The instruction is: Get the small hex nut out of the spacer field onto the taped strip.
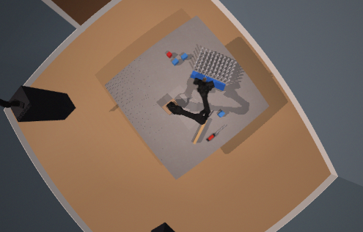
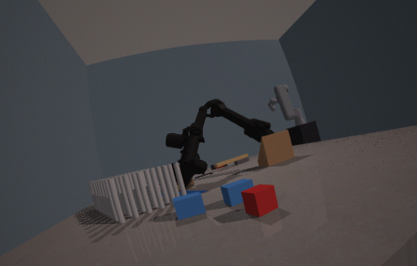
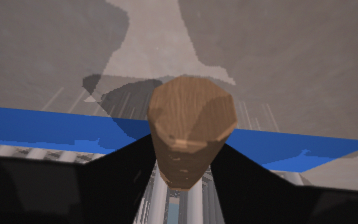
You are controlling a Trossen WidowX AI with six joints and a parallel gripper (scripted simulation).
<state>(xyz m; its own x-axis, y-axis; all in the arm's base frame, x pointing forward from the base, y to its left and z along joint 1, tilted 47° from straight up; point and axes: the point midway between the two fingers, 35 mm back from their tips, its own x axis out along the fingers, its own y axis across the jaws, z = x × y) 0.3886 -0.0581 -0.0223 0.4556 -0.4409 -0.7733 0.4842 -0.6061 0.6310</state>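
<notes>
Now: gripper tip 5 cm short of the blue taped strip, 2 cm to the left of it and 1 cm above it. Round my gripper tip: red cube: 44 cm to the left, 9 cm behind, 1 cm above.
</notes>
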